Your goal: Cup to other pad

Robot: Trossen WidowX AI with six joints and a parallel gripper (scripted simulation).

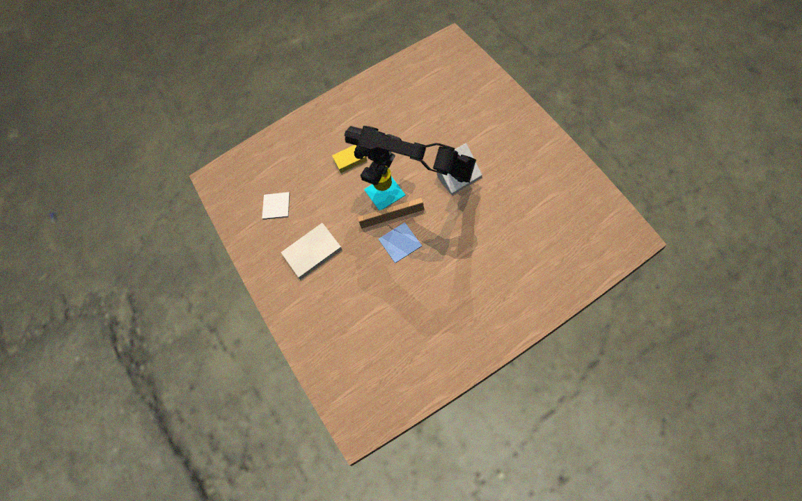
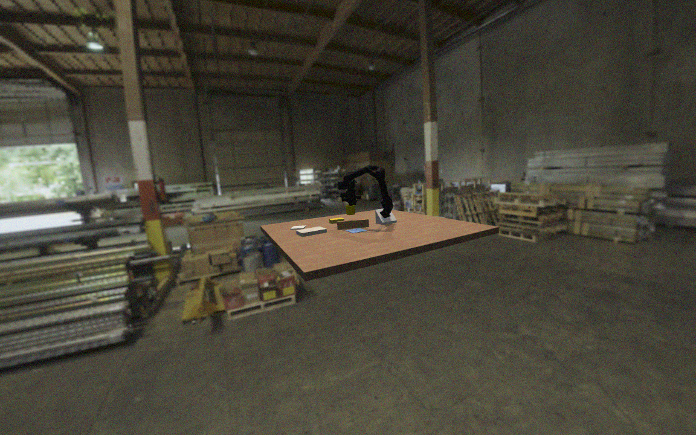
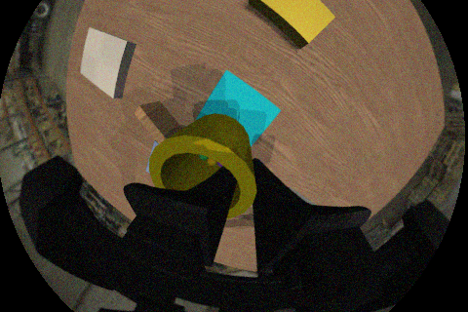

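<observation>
Right now the cyan pad is 2 cm ahead of my gripper tip and 13 cm below it. Also, from my gripper tip: cup 2 cm ahead, 1 cm to the left; then wooden bar 7 cm ahead, 9 cm to the left, 10 cm below; then yellow block 2 cm ahead, 20 cm to the right, 10 cm below.
</observation>
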